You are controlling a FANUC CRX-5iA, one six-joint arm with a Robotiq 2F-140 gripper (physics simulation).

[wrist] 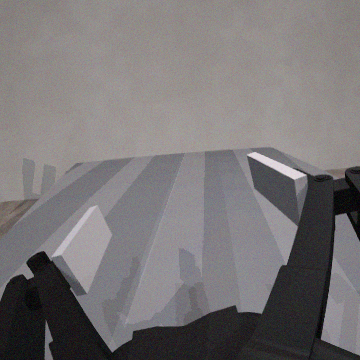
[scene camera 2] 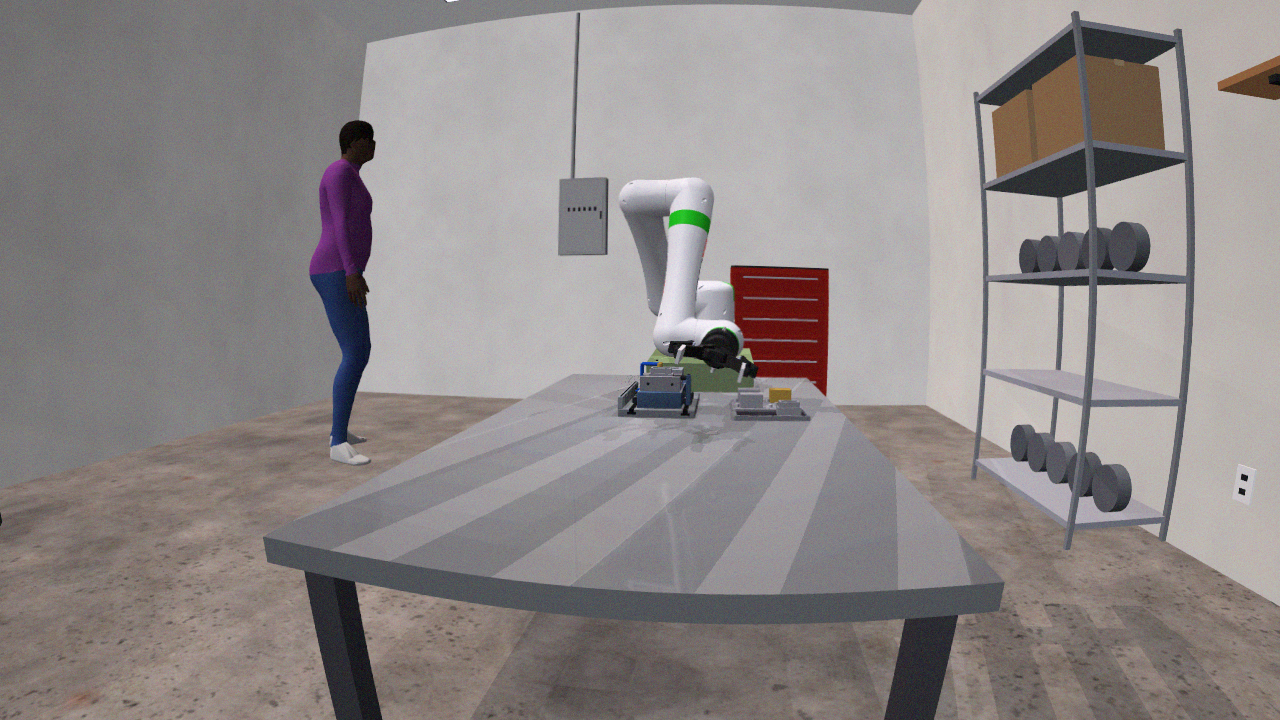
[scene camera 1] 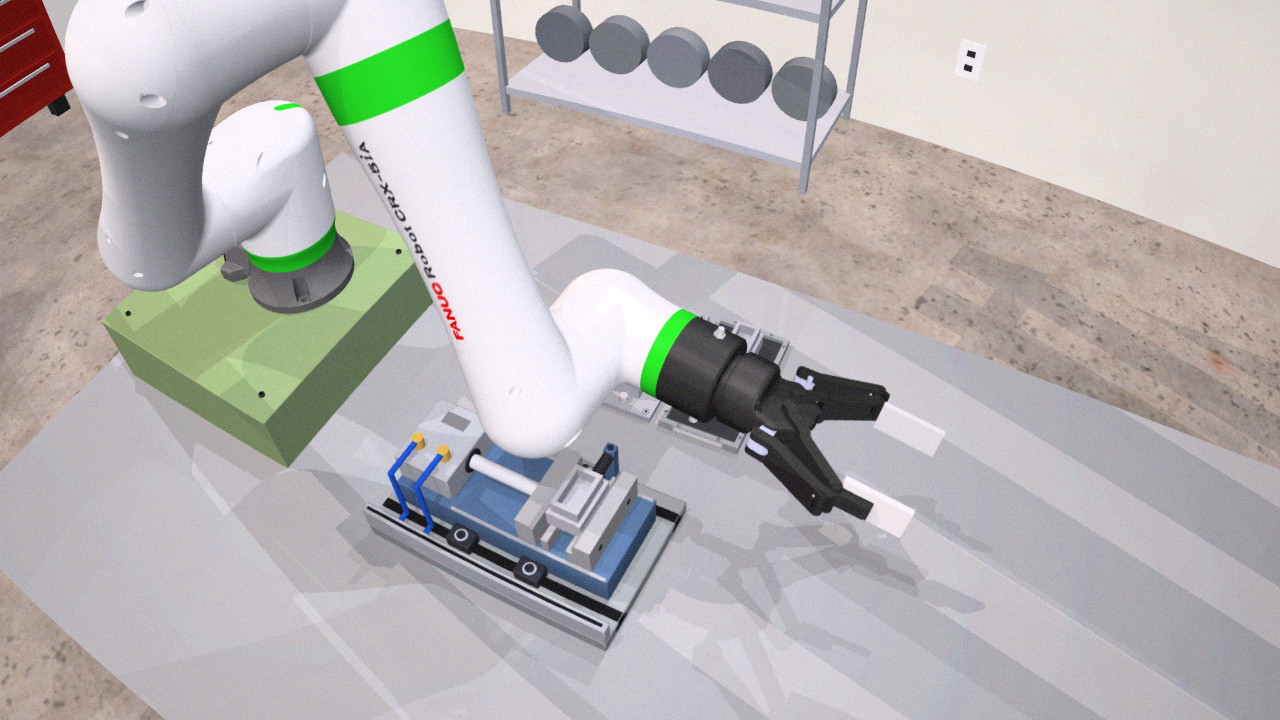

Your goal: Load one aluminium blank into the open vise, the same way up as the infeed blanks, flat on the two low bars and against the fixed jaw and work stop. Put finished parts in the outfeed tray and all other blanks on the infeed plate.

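Places are measured from the arm's base along level axes (x ahead, y left, z up), in metres.
Where they show: gripper, fingertip midpoint: (wrist: 175, 196) (scene camera 2: 709, 366) (scene camera 1: 924, 481); arm's base, origin of the base link: (scene camera 1: 301, 273).
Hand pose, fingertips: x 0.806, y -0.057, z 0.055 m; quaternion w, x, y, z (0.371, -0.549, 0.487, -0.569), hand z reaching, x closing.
Things, the pixels of their top centre, and the offset from my fingertips. "*": a spot on its surface instead.
- grey vise, middle of its top: (scene camera 1: 515, 474) (scene camera 2: 662, 370) dx -0.387, dy -0.106, dz -0.054 m
- light grey part, middle of its top: (scene camera 1: 576, 489) (scene camera 2: 661, 367) dx -0.316, dy -0.106, dz -0.038 m
- outfeed tray, surface spot: (scene camera 1: 716, 441) * dx -0.230, dy +0.075, dz -0.141 m
- infeed plate, middle of its top: (scene camera 1: 620, 343) (scene camera 2: 766, 404) dx -0.397, dy +0.178, dz -0.145 m
- grey block, middle of its top: (scene camera 2: 751, 393) dx -0.357, dy +0.132, dz -0.109 m
- orange block, middle of its top: (scene camera 2: 780, 389) dx -0.442, dy +0.224, dz -0.109 m
My gripper (scene camera 1: 893, 467) (scene camera 2: 711, 362) (wrist: 175, 196) is open and empty, its white finger pads wide apart. It hangs above the table, to the right of the vise in scene camera 1. The blue and grey vise (scene camera 1: 487, 513) (scene camera 2: 659, 396) holds a light grey part (scene camera 1: 573, 503) with a rectangular pocket facing up between its jaws. I cannot tell whether the jaws clamp it. The outfeed tray (scene camera 1: 716, 441) and the infeed plate (scene camera 1: 633, 404) are mostly hidden behind the wrist in scene camera 1. In scene camera 2, a grey block (scene camera 2: 750, 398) shows beside the trays' low grey shapes.
An orange block (scene camera 2: 779, 394) stands behind the grey one. The green robot base (scene camera 1: 268, 358) is at the back left in scene camera 1. Blue hoses (scene camera 1: 393, 488) rise at the vise's left end. A person (scene camera 2: 344, 223) stands left of the table. A shelf rack (scene camera 2: 1089, 358) stands at the right.
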